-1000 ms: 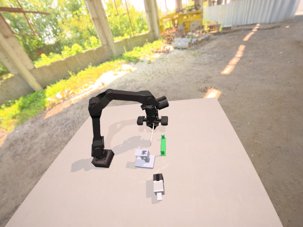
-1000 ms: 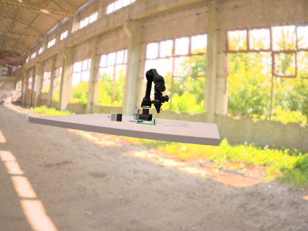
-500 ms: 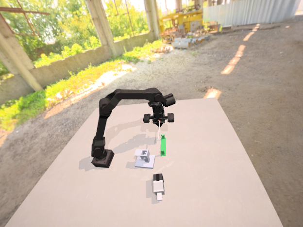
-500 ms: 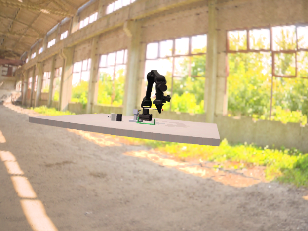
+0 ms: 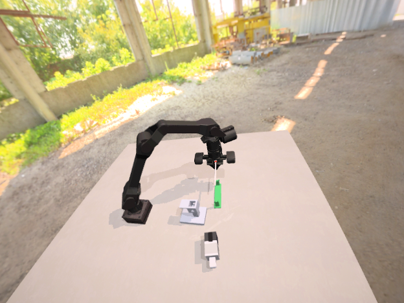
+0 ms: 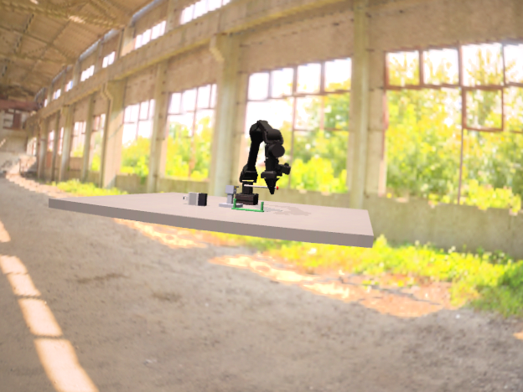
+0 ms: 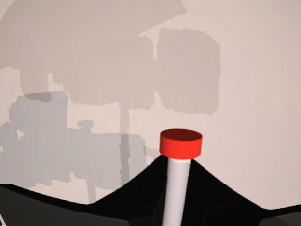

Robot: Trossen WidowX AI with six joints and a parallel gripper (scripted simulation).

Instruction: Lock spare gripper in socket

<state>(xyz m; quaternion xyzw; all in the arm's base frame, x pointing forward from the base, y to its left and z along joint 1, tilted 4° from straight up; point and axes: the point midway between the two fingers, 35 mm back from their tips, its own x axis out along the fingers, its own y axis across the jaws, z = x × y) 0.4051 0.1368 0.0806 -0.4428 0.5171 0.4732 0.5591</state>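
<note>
Right now the green cradle is 2 cm behind my gripper tip, 10 cm to the right of it and 6 cm below it. Round my gripper tip: grey mount (13 cm behind, 19 cm to the right, 3 cm below); then spare gripper (7 cm behind, 35 cm to the right, 5 cm below).
</note>
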